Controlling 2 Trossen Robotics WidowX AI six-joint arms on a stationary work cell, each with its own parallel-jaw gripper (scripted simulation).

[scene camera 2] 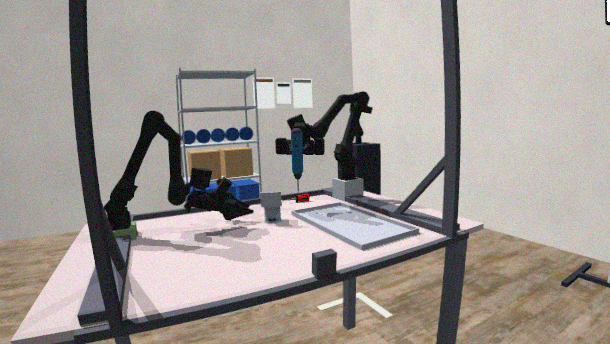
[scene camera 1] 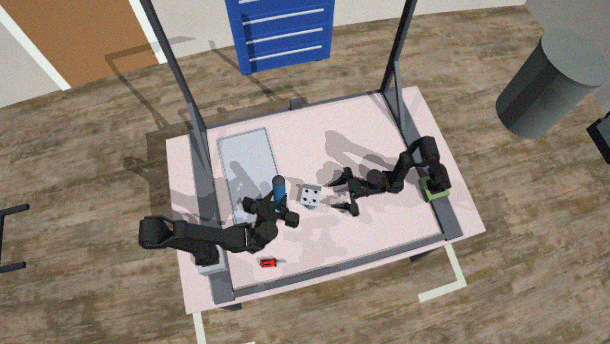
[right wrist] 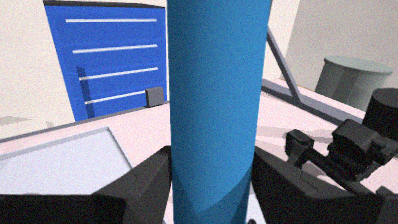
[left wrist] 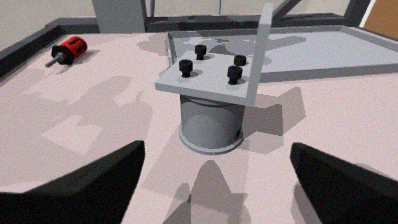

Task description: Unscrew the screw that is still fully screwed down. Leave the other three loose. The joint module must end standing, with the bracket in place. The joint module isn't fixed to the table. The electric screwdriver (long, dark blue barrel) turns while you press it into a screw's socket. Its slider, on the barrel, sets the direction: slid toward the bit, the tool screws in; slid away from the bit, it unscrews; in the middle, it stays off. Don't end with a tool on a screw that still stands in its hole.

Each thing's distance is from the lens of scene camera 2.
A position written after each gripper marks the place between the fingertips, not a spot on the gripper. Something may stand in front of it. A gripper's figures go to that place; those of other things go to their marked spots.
left gripper (scene camera 2: 251,208): 112 cm
right gripper (scene camera 2: 296,152): 116 cm
